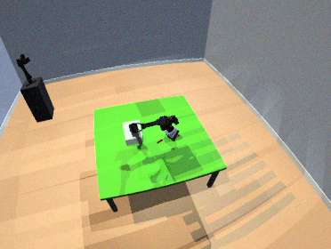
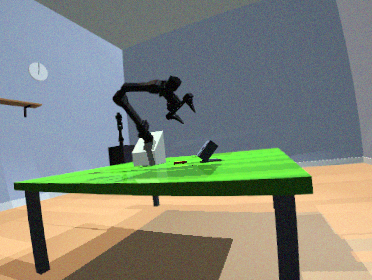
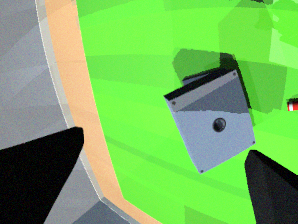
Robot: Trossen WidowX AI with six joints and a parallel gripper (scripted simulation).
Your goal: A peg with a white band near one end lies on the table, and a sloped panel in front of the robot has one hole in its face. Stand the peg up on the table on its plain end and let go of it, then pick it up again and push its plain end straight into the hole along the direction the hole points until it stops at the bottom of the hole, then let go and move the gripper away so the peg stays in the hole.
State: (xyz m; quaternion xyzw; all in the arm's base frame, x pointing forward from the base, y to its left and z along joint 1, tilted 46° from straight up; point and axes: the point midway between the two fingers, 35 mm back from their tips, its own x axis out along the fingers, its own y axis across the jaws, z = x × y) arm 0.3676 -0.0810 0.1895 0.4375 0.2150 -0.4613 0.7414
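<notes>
The red peg lies 9 cm behind my gripper tip, 7 cm to the left of it and 24 cm below it. The rest, counted from my gripper tip: sloped panel (5 cm ahead, 11 cm to the left, 19 cm below).
</notes>
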